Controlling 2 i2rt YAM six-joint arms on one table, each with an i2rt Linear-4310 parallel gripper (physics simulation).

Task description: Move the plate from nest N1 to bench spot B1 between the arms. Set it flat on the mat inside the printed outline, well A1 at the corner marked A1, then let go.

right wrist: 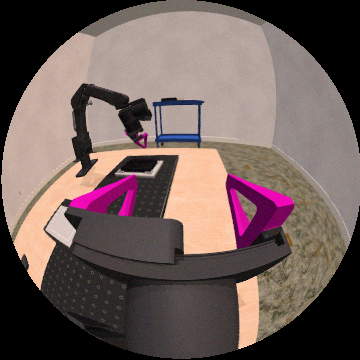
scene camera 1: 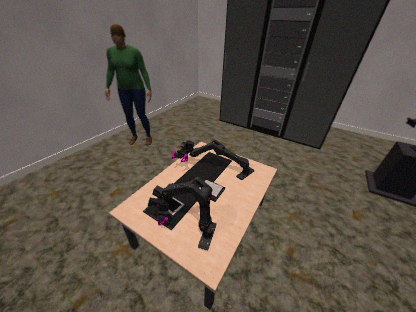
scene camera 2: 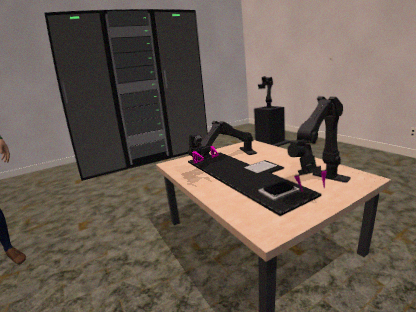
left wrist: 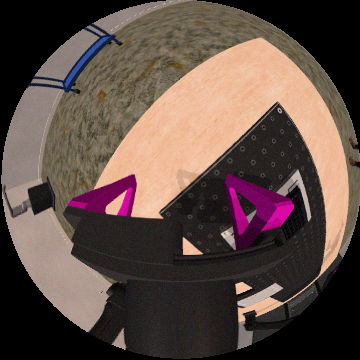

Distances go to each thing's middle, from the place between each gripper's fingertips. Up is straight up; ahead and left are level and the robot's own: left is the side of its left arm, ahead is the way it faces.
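Relative to the black well plate [left wrist: 297, 218], my right hand is 180 mm past it, 320 mm to the right of it and 140 mm above it.
Left hand: 4 cm short of the black well plate, 17 cm to the left of it, 4 cm above it.
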